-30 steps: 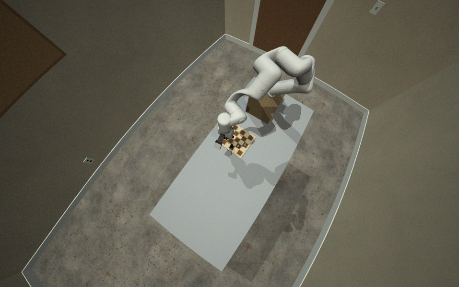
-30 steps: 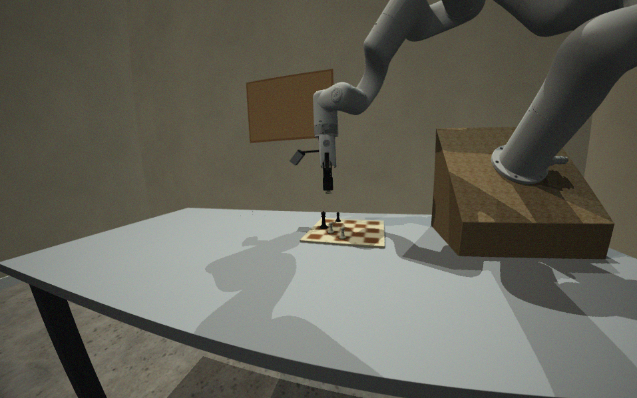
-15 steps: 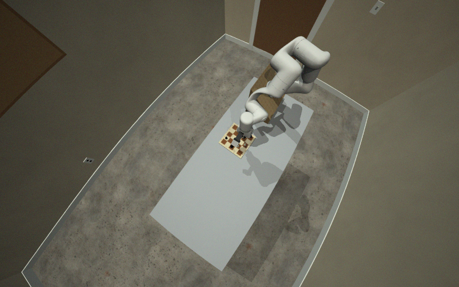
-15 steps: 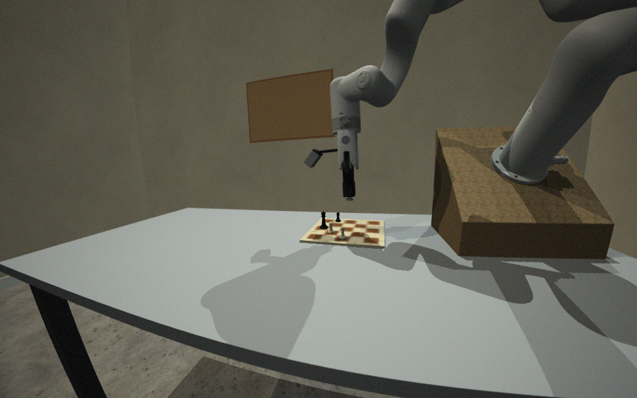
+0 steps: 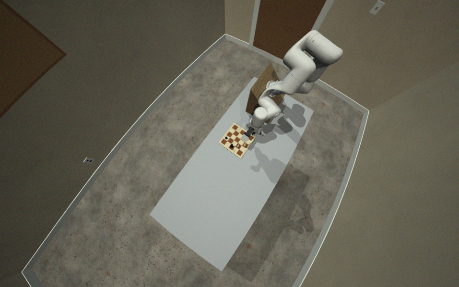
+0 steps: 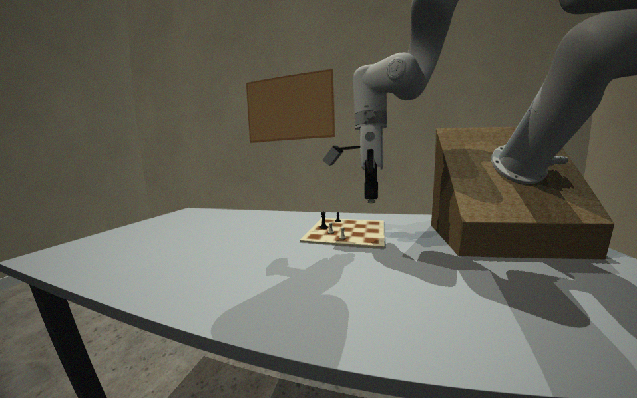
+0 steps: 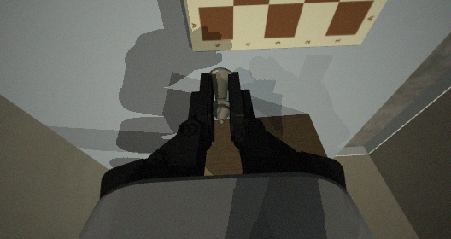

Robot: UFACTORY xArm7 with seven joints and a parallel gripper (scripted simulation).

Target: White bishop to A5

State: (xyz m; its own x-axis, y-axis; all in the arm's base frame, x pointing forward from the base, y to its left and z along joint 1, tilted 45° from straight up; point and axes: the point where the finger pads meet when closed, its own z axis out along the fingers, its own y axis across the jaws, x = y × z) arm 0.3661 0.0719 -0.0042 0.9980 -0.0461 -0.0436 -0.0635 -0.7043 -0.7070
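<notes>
The chessboard lies 130 mm below my hand, 80 mm to the right of it and 70 mm ahead of it. The rest, counted from my hand: black pawn 160 mm to the right, 120 mm below, 110 mm ahead; white bishop 10 mm below; tall black piece 140 mm ahead, 100 mm below, 90 mm to the right.
</notes>
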